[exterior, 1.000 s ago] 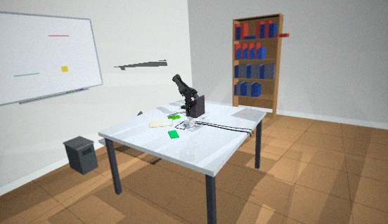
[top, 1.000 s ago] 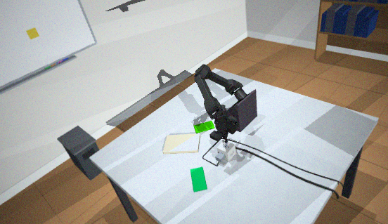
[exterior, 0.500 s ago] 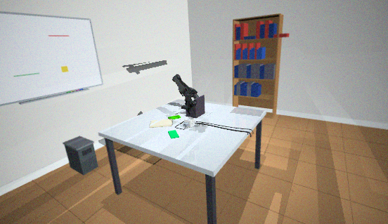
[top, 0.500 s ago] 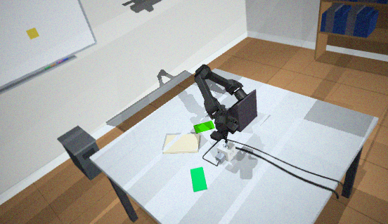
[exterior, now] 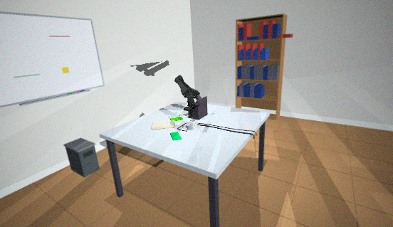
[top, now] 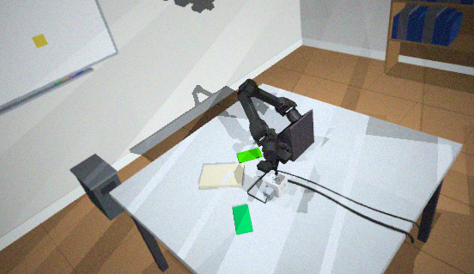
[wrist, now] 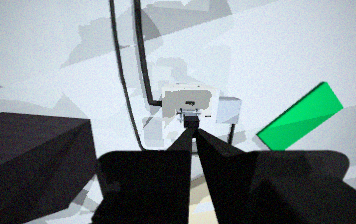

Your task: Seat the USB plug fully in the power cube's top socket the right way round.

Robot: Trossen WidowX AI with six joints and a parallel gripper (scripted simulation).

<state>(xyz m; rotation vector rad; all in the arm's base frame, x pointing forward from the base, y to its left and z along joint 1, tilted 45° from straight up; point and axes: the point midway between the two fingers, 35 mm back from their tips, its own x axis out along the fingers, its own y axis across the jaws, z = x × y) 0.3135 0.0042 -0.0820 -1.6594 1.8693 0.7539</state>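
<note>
The dark USB plug lies 20 mm below my gripper tip. Also, from my gripper tip: beige book (70 mm ahead, 300 mm to the right, 120 mm below); then green card (230 mm ahead, 50 mm to the right, 130 mm below).
</note>
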